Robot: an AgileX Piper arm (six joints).
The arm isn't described. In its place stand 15 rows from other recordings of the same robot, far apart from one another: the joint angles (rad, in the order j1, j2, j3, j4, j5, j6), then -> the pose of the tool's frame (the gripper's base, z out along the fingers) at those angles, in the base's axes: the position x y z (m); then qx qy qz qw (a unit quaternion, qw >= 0).
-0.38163, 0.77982, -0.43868, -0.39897, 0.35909, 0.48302 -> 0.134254 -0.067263 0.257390 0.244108 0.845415 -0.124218 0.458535
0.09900, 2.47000, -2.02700, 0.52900, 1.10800, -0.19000 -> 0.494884 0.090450 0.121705 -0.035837 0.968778 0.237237 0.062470
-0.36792, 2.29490, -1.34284, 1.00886, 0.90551, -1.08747 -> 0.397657 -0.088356 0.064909 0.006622 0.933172 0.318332 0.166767
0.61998, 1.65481, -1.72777, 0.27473, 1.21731, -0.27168 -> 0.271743 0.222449 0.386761 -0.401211 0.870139 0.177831 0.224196
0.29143, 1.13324, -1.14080, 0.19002, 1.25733, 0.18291 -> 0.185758 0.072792 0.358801 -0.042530 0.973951 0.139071 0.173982
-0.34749, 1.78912, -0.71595, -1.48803, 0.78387, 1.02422 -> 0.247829 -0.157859 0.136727 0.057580 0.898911 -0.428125 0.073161
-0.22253, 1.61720, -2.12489, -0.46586, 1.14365, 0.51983 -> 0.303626 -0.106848 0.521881 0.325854 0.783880 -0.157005 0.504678
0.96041, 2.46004, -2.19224, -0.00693, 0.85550, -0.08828 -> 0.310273 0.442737 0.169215 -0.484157 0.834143 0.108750 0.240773
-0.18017, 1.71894, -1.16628, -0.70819, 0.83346, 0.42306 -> 0.332081 -0.105025 0.230528 0.088734 0.945636 -0.268399 0.160814
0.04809, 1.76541, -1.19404, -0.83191, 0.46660, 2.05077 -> 0.384773 -0.011778 0.233113 0.578258 0.712421 0.100934 0.384560
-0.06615, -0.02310, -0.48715, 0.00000, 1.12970, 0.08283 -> -0.009839 0.000652 0.268136 0.064611 0.865772 0.004139 0.496234
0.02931, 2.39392, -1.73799, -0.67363, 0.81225, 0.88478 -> 0.482394 -0.027079 0.092969 0.204509 0.939361 -0.194148 0.195150
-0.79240, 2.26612, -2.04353, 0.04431, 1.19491, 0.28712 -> 0.342278 -0.341765 0.214742 0.514899 0.848549 -0.009225 0.121481
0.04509, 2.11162, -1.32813, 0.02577, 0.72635, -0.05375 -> 0.397951 0.019515 0.111272 -0.040298 0.996400 0.008926 0.074045
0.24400, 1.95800, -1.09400, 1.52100, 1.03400, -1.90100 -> 0.337346 0.164474 0.174419 -0.430672 0.713453 0.432918 0.343641
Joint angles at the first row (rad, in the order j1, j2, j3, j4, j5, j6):
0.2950 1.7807 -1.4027 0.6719 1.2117 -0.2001
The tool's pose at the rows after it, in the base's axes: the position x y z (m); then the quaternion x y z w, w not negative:
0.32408 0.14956 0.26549 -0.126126 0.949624 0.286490 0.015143
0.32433 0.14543 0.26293 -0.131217 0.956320 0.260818 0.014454
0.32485 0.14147 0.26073 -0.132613 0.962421 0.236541 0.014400
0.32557 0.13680 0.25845 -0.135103 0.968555 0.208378 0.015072
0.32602 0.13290 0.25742 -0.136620 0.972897 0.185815 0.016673
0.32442 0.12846 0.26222 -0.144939 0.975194 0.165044 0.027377
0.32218 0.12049 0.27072 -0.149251 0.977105 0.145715 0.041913
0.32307 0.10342 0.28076 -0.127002 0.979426 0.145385 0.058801
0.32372 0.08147 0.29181 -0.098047 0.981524 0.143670 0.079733
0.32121 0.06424 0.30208 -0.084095 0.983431 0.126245 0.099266
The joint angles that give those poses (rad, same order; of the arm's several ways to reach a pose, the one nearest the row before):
0.2950 1.7789 -1.4050 0.6101 1.2141 -0.1676
0.2950 1.7789 -1.4050 0.5532 1.2165 -0.1562
0.2950 1.7789 -1.4049 0.4998 1.2165 -0.1394
0.2950 1.7789 -1.4049 0.4382 1.2165 -0.1223
0.2950 1.7772 -1.4050 0.3889 1.2165 -0.1077
0.2951 1.7594 -1.4050 0.3414 1.2165 -0.1055
0.2852 1.7314 -1.4050 0.2965 1.2206 -0.1048
0.2365 1.7017 -1.4050 0.2947 1.2229 -0.1032
0.1725 1.6687 -1.4050 0.2926 1.2229 -0.1032
0.1306 1.6351 -1.4050 0.2581 1.2239 -0.1032

